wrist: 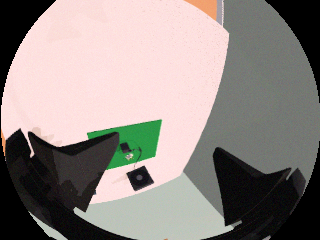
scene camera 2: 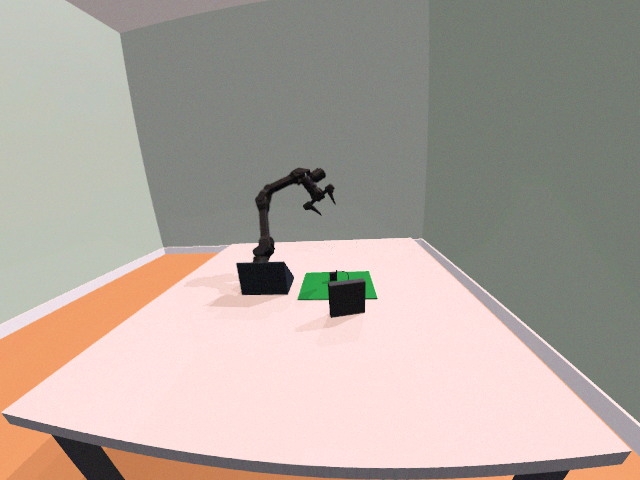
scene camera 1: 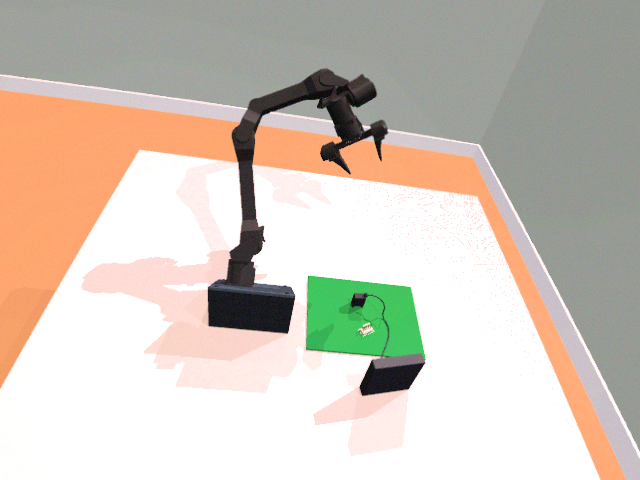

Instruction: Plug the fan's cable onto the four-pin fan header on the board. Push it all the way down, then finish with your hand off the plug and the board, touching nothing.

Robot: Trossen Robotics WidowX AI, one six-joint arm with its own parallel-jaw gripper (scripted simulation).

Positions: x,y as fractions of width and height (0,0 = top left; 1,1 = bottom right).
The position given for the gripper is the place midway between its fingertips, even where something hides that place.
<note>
The gripper (scene camera 1: 0.57,0.35) is open and holds nothing. Further things: a fan (scene camera 1: 0.62,0.78) and a green board (scene camera 1: 0.52,0.67).
The gripper is seen too in the wrist view (wrist: 0.53,0.61). The fan is seen too in scene camera 2 (scene camera 2: 0.54,0.62). The green board is seen too in the wrist view (wrist: 0.45,0.56) and in scene camera 2 (scene camera 2: 0.49,0.59).
</note>
